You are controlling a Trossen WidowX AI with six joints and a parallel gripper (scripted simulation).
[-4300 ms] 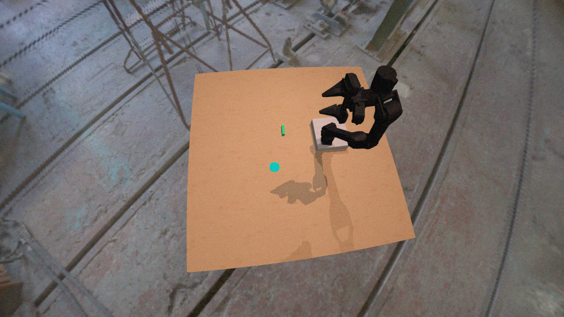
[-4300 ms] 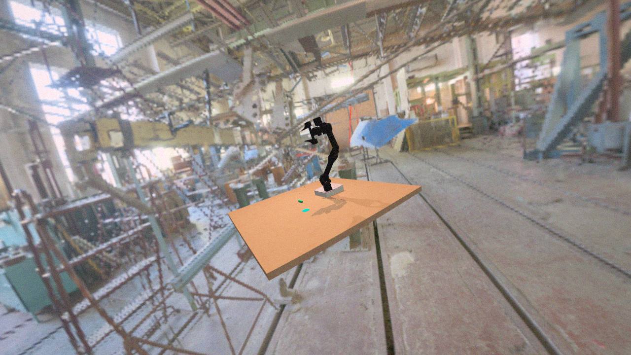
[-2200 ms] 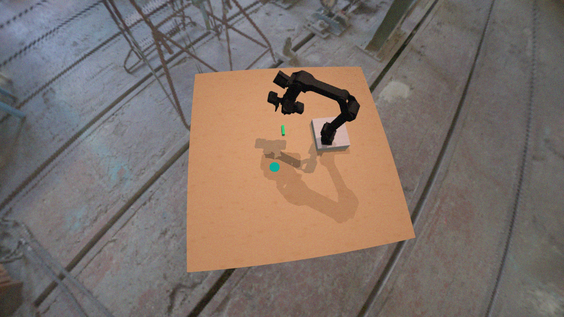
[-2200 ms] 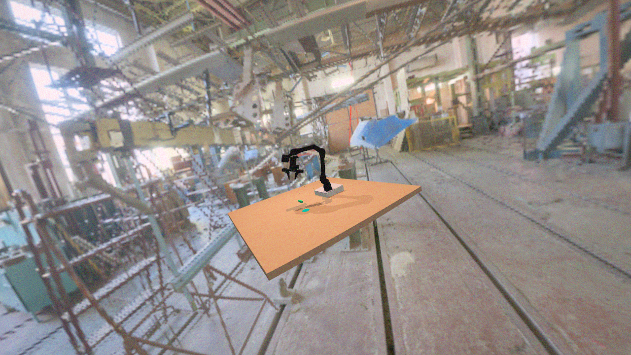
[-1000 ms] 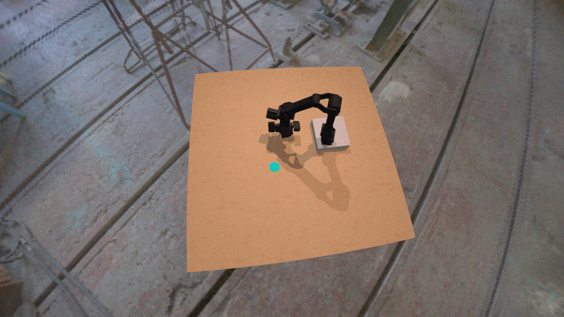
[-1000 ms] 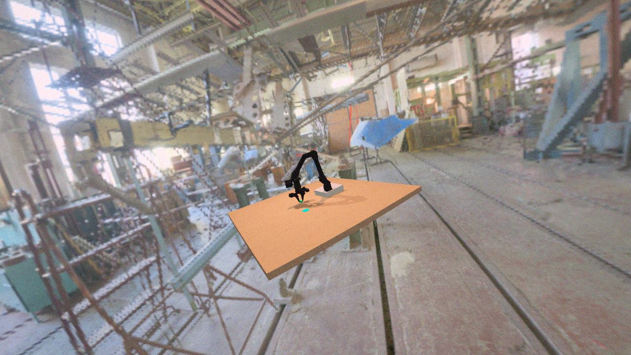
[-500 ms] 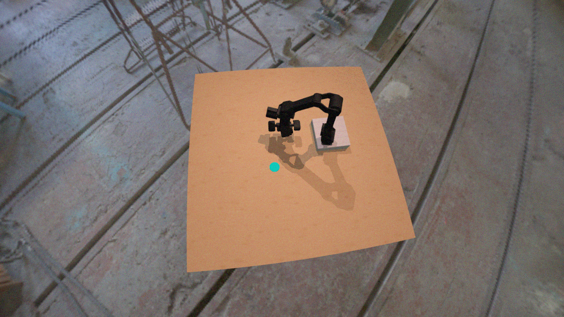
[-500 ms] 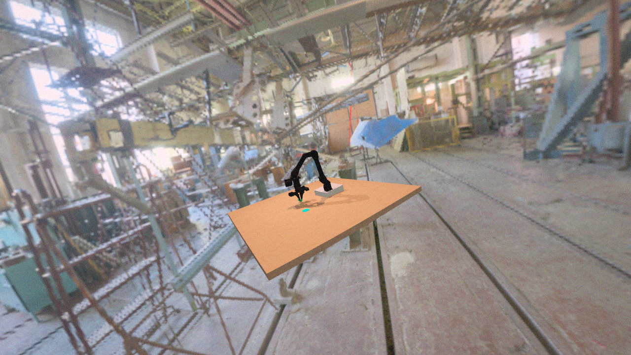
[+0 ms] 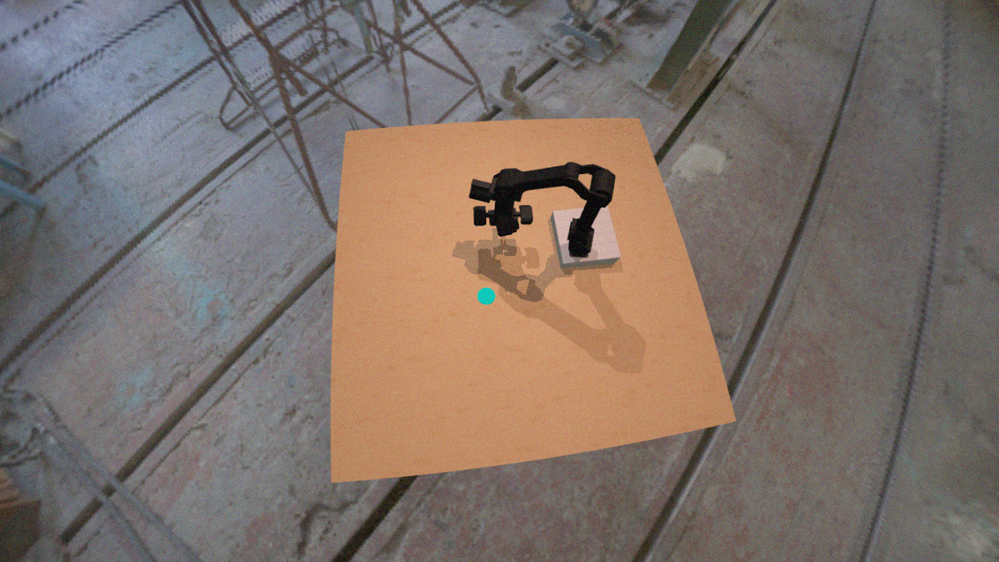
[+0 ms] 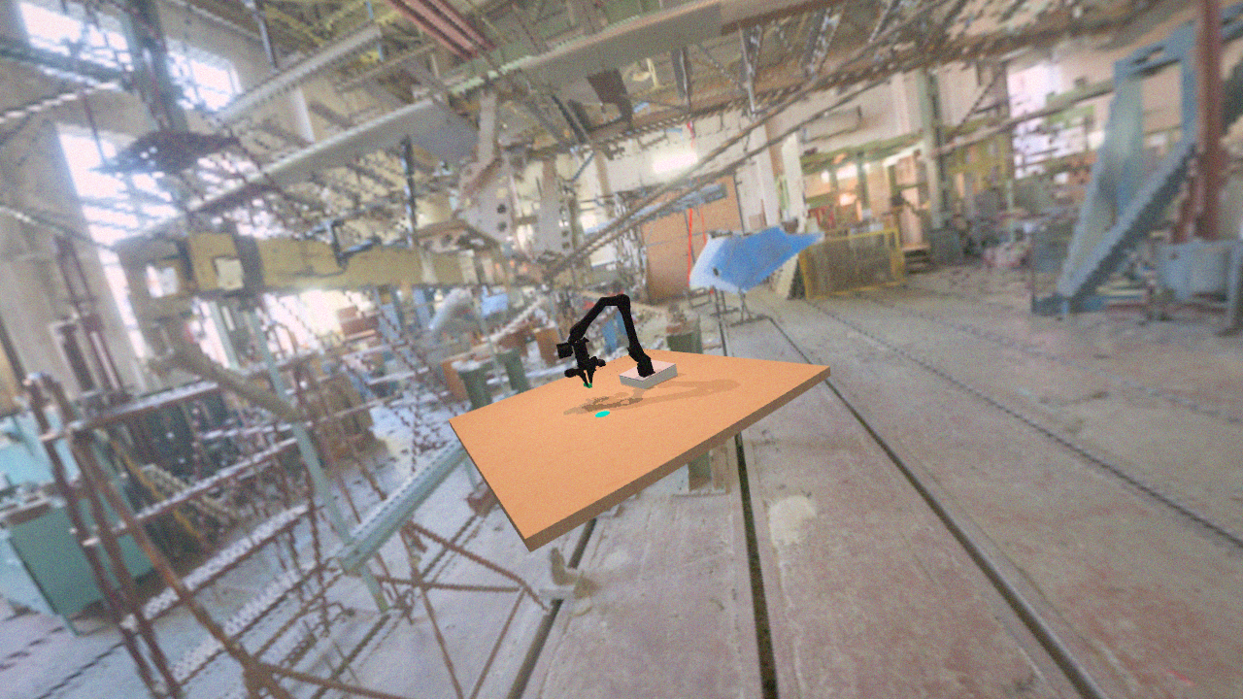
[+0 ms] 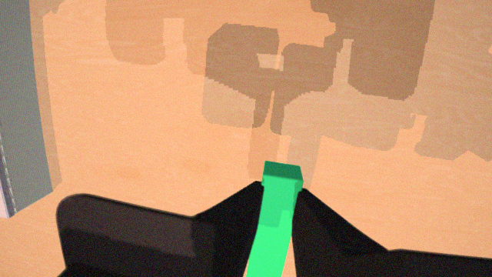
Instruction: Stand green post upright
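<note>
My gripper tip is 30 mm short of the cyan circle, 230 mm to the right of it and 70 mm above it. Also, from my gripper tip: green post: 20 mm to the right.
</note>
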